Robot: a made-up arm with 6 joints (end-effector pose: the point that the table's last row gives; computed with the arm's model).
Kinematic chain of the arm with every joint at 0, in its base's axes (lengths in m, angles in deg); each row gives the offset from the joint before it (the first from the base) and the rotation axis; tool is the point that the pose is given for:
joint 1: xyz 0 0 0.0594 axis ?
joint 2: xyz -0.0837 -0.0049 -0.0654 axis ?
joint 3: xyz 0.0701 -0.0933 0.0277 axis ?
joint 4: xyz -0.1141 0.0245 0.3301 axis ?
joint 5: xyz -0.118 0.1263 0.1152 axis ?
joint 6: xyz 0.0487 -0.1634 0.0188 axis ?
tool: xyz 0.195 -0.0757 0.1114
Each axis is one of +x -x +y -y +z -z.
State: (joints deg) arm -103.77 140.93 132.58 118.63 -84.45 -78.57
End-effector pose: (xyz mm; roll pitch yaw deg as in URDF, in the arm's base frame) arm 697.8 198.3 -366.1 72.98 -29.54 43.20
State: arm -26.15 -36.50 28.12 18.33 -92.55 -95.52
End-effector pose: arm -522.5 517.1 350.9 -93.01 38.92 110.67
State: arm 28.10 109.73 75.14 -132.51 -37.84 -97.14
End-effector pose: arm -208.5 -675.3 -384.7 -126.72 55.73 -135.92
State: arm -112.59 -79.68 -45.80 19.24 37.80 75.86
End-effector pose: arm -140.6 -163.6 100.3 -164.14 37.01 -10.48
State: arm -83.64 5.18 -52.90 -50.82 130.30 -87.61
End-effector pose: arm 48.2 -285.6 137.3 92.69 45.41 -0.69
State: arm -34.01 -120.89 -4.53 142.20 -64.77 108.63
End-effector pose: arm -292.7 396.5 -350.0 127.15 14.91 -6.26
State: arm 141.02 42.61 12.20 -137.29 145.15 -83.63
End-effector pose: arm -218.2 86.8 16.4 70.89 17.89 -27.23
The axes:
joint 1: -z
joint 2: +x
joint 3: -z
joint 4: +z
joint 5: +x
joint 6: +y

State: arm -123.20 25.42 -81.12 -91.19 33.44 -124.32
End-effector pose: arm 571.0 -40.5 265.8 105.24 -28.19 -12.87
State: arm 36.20 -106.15 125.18 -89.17 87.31 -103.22
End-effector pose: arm 385.8 29.3 6.8 -18.68 41.29 -47.21
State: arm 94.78 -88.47 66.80 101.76 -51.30 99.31
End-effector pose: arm 523.9 -114.5 123.5 -131.07 -45.00 -158.89
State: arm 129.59 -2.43 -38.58 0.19 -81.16 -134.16
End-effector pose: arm 157.0 449.7 723.2 -93.76 -6.04 43.42
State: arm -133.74 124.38 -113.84 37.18 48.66 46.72
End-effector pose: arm 185.1 12.6 -269.9 -65.69 -8.69 -75.26
